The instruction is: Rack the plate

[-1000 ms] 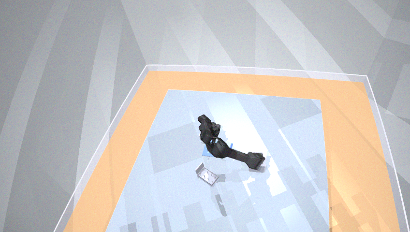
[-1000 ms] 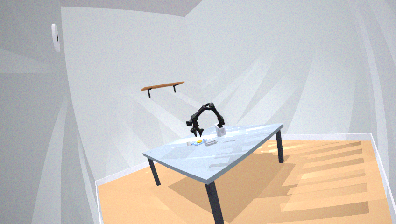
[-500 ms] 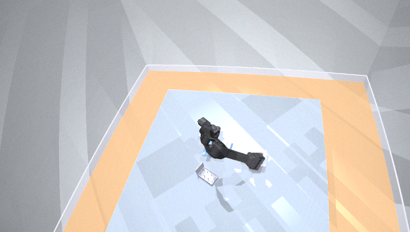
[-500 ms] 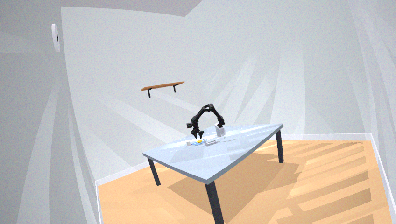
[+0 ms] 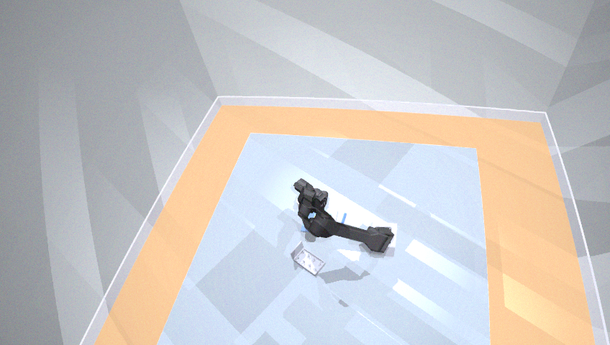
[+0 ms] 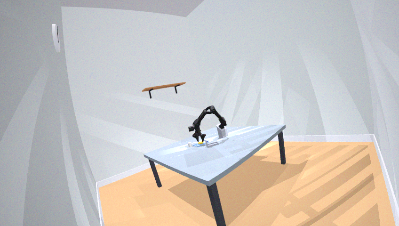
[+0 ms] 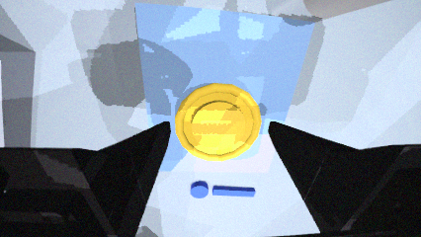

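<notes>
Right now my gripper tip is 10 mm above the yellow plate. Round my gripper tip: blue spoon (100 mm behind, 20 mm below); then white cup (100 mm ahead, 80 mm to the right); then light blue mat (10 mm ahead, 20 mm below).
</notes>
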